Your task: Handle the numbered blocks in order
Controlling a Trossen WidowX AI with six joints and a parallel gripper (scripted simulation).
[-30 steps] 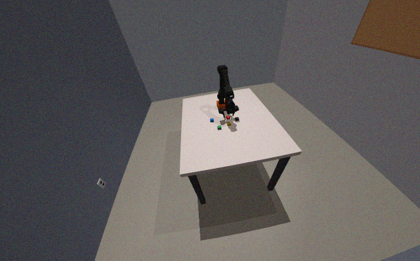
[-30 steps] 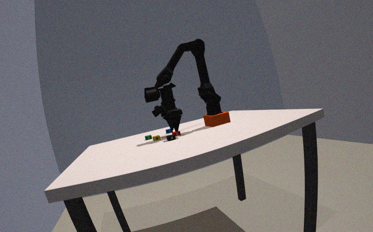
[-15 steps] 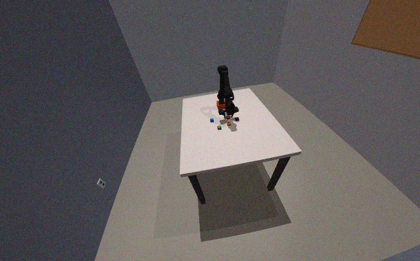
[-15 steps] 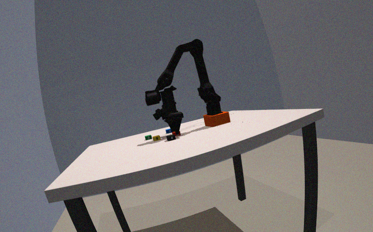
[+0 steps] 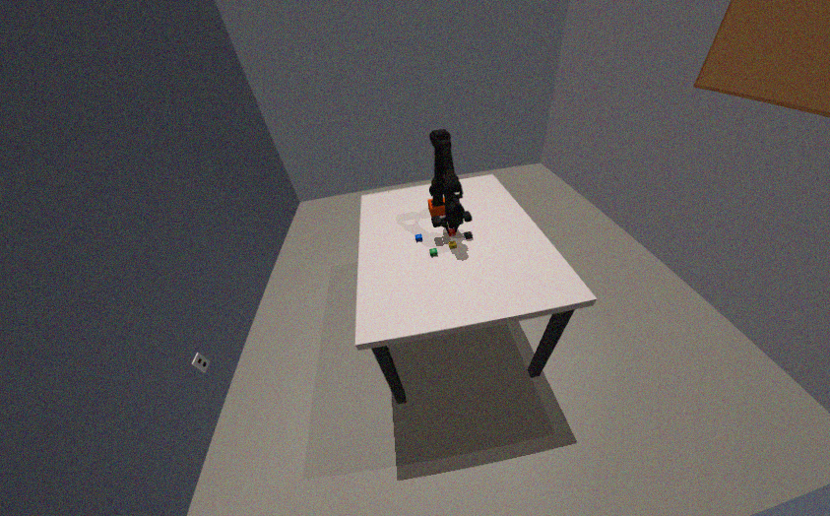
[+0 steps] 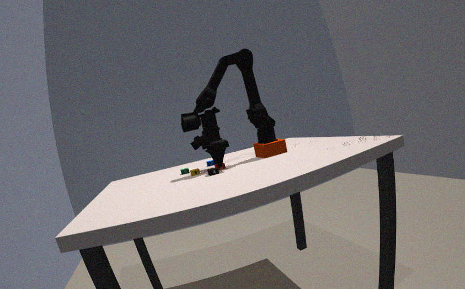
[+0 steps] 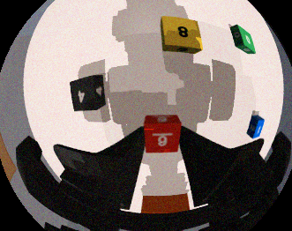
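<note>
Now: the yellow block 90 mm ahead of my gripper tip and 30 mm to the right of it. Round my gripper tip: red block: right at my gripper tip; then black block: 50 mm ahead, 70 mm to the left; then green block: 110 mm ahead, 120 mm to the right.
</note>
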